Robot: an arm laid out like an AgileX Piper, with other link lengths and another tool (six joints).
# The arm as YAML. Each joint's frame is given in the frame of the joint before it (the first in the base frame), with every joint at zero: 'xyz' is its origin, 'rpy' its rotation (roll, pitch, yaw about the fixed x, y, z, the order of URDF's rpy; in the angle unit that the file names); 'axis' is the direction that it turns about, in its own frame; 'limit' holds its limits. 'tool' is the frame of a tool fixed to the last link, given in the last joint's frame.
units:
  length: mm
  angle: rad
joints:
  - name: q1
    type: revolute
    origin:
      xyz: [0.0, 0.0, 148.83]
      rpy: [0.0, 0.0, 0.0]
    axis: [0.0, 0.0, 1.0]
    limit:
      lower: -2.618
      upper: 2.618
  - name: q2
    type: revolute
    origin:
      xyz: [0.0, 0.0, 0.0]
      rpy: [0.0, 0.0, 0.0]
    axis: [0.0, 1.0, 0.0]
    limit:
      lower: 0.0
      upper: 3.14
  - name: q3
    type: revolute
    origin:
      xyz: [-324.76, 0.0, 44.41]
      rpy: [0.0, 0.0, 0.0]
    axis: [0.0, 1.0, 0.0]
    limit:
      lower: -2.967
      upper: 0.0
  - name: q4
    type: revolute
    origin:
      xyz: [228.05, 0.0, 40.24]
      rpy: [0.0, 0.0, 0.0]
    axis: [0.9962, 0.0, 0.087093]
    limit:
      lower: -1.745
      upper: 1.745
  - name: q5
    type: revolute
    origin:
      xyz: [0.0, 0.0, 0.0]
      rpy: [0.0, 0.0, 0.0]
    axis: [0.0, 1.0, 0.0]
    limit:
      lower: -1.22
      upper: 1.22
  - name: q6
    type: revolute
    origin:
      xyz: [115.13, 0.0, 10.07]
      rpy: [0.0, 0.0, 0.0]
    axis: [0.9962, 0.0, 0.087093]
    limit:
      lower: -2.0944
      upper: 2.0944
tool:
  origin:
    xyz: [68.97, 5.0, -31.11]
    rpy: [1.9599, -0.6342, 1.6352]
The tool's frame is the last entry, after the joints.
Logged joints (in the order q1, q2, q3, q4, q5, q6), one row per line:
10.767 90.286 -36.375 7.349 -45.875 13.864
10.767 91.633 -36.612 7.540 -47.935 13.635
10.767 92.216 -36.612 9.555 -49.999 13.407
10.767 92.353 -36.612 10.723 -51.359 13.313
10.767 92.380 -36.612 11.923 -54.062 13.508
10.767 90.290 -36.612 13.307 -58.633 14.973
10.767 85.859 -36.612 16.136 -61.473 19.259
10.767 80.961 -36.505 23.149 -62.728 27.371
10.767 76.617 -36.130 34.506 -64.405 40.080
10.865 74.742 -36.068 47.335 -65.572 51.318
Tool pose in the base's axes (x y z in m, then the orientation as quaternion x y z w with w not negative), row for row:
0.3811 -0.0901 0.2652 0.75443 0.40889 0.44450 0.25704
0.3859 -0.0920 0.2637 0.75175 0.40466 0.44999 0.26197
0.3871 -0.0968 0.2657 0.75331 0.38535 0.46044 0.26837
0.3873 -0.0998 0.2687 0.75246 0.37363 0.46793 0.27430
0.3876 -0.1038 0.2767 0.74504 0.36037 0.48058 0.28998
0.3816 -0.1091 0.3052 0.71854 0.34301 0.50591 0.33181
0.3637 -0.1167 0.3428 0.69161 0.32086 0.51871 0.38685
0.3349 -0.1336 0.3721 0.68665 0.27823 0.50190 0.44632
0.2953 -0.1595 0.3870 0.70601 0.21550 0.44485 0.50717
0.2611 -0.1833 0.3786 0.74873 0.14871 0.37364 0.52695
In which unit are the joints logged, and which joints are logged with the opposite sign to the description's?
The joints are logged in degrees. Opposite sign: q1, q6.
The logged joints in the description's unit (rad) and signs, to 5 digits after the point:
-0.18792 1.57579 -0.63486 0.12826 -0.80067 -0.24197
-0.18792 1.59930 -0.63900 0.13160 -0.83662 -0.23798
-0.18792 1.60947 -0.63900 0.16677 -0.87265 -0.23400
-0.18792 1.61186 -0.63900 0.18715 -0.89638 -0.23236
-0.18792 1.61234 -0.63900 0.20810 -0.94356 -0.23576
-0.18792 1.57586 -0.63900 0.23225 -1.02334 -0.26133
-0.18792 1.49852 -0.63900 0.28163 -1.07291 -0.33613
-0.18792 1.41304 -0.63713 0.40403 -1.09481 -0.47771
-0.18792 1.33722 -0.63059 0.60224 -1.12408 -0.69953
-0.18963 1.30449 -0.62951 0.82615 -1.14445 -0.89567

